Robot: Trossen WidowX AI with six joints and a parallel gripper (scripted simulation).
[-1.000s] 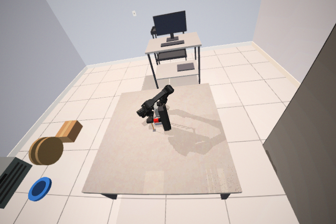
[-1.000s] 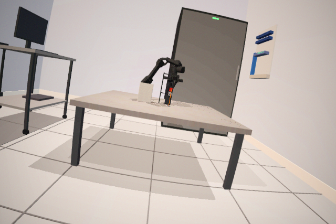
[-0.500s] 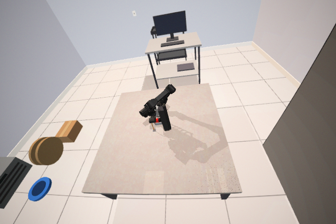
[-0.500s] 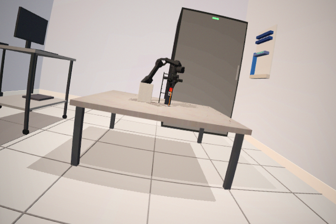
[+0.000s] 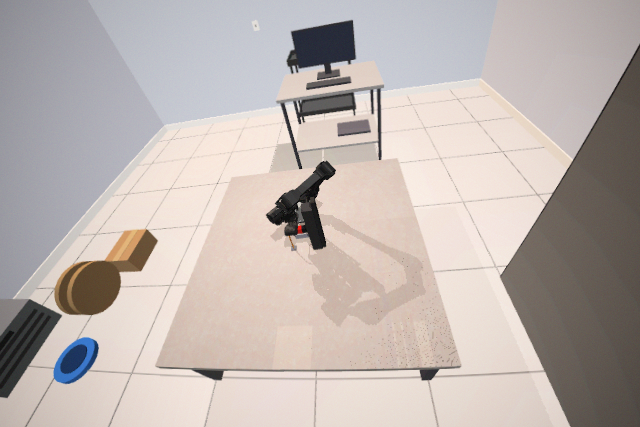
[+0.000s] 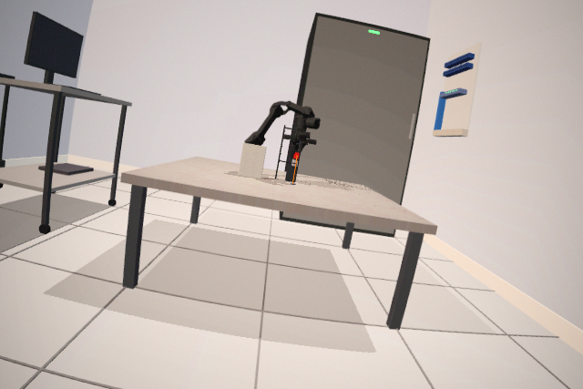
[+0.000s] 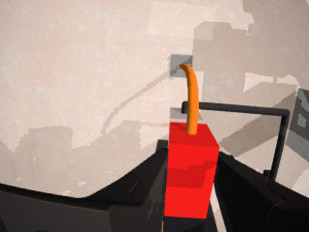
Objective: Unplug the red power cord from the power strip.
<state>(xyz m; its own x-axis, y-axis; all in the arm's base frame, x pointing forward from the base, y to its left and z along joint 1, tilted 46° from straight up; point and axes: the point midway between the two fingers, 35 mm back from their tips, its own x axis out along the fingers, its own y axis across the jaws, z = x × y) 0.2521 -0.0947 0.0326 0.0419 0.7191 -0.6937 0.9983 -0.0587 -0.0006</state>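
The red plug lies 30 mm to the left of my gripper tip.
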